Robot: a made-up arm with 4 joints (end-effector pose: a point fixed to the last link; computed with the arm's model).
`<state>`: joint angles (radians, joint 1 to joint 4).
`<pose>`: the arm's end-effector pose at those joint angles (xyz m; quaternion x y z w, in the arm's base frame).
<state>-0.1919 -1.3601 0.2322 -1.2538</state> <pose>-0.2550 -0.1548 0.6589 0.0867 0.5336 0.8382 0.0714</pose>
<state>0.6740 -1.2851 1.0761 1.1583</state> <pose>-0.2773 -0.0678 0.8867 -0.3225 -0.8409 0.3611 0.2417</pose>
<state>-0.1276 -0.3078 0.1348 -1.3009</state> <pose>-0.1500 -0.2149 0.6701 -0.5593 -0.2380 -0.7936 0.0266</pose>
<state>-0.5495 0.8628 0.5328 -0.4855</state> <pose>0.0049 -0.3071 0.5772 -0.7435 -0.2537 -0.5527 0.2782</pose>
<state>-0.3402 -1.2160 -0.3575 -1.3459</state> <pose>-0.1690 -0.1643 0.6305 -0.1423 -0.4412 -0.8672 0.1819</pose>
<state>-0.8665 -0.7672 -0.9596 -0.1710</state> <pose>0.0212 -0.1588 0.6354 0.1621 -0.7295 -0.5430 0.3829</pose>
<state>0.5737 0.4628 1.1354 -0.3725</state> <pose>-0.1341 -0.2393 0.7182 -0.8555 -0.4277 0.0534 0.2868</pose>
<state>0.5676 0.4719 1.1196 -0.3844</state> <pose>-0.1349 -0.2415 0.7165 -0.8597 -0.4211 0.0450 0.2857</pose>
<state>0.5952 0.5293 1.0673 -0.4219</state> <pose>-0.1432 -0.2517 0.7116 -0.8747 -0.3809 0.0455 0.2963</pose>
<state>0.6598 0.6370 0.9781 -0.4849</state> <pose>-0.1626 -0.2688 0.7060 -0.8990 -0.3020 0.0605 0.3112</pose>
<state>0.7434 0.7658 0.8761 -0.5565</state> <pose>-0.1909 -0.2863 0.7053 -0.9226 -0.2035 0.0904 0.3149</pose>
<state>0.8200 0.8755 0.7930 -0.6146</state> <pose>-0.2180 -0.2985 0.7113 -0.9364 -0.1183 0.1255 0.3056</pose>
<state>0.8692 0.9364 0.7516 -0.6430</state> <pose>-0.2337 -0.3040 0.7184 -0.9400 -0.0718 0.1517 0.2969</pose>
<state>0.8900 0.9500 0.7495 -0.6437</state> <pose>-0.2373 -0.3051 0.7218 -0.9384 -0.0623 0.1647 0.2973</pose>
